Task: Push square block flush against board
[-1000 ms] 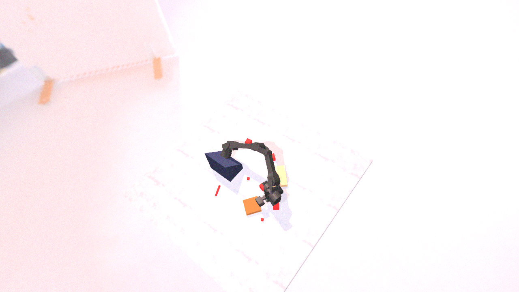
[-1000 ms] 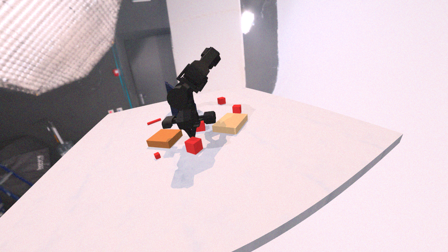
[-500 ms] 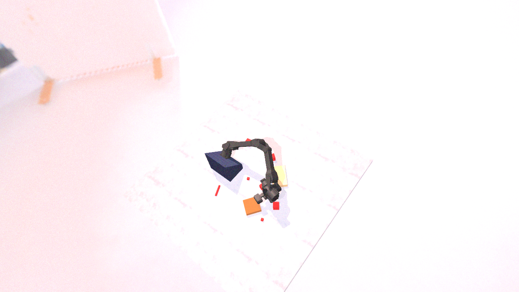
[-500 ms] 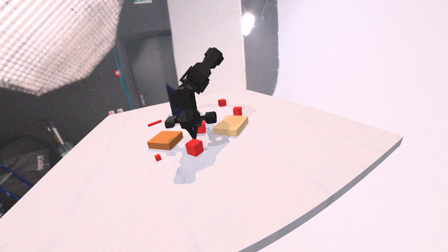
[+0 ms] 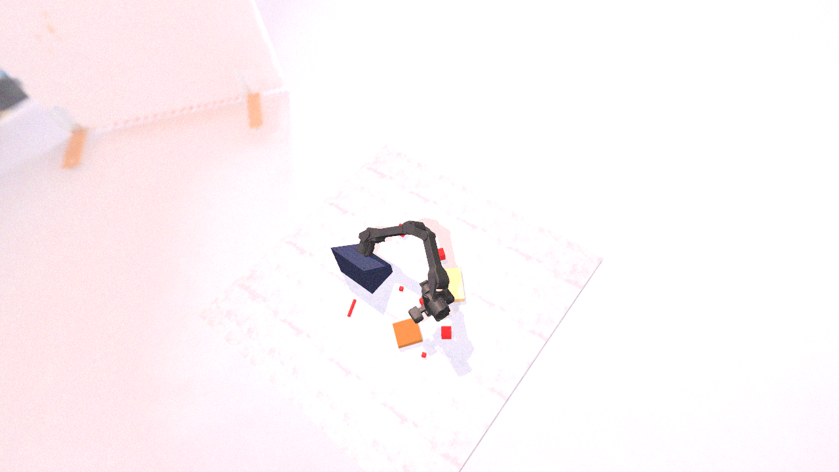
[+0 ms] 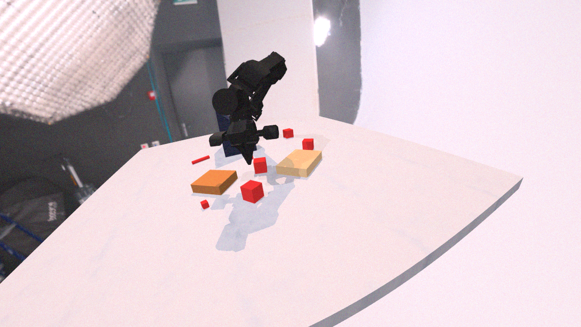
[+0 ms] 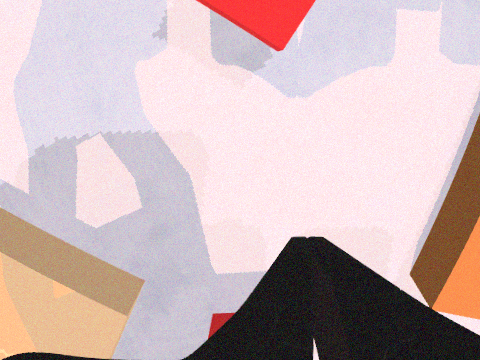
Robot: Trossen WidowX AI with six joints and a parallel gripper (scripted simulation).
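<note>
The tan board lies 4 cm behind my gripper tip, 18 cm to the left of it and 5 cm below it. Also, from my gripper tip: orange square block (6 cm behind, 11 cm to the right, 5 cm below); then red stick (33 cm behind, 17 cm to the right, 6 cm below).
</note>
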